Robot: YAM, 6 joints.
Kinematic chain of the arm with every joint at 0, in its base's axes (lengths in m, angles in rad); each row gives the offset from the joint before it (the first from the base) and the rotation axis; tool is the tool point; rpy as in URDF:
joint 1: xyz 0 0 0.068 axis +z
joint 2: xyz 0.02 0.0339 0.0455 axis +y
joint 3: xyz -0.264 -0.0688 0 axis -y
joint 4: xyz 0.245 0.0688 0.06 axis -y
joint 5: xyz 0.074 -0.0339 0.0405 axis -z
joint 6: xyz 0.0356 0 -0.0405 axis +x
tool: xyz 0 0 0 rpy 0 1.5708 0
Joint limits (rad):
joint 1: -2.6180..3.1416
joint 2: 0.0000..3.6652
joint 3: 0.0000..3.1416
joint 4: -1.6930..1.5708
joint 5: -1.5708..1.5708
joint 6: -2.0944..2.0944
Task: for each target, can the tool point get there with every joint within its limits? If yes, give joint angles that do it. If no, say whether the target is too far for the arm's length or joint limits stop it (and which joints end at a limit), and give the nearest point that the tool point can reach.
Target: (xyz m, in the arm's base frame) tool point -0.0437 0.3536 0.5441
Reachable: yes | joints -1.4283 0.5761 2.1211 1.2178 -0.1975 0.1150
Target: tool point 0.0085 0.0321 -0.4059
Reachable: no: joint limits stop it (at a limit: joint 2) | nearest point 0.0186 0.0704 -0.3347 | short by 0.081 m
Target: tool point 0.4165 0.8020 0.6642
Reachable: no: too far | nearest point 0.2540 0.4891 0.4445 | short by 0.415 m
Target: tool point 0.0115 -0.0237 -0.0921
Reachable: yes | joints 1.4516 3.2354 0.2892 0.5781 0.4114 0.4755
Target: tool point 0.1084 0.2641 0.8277
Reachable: no: too far | nearest point 0.0904 0.2202 0.7001 | short by 0.136 m
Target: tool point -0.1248 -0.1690 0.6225
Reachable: yes | joints -2.0724 1.4184 1.8527 0.8044 0.9133 0.6697
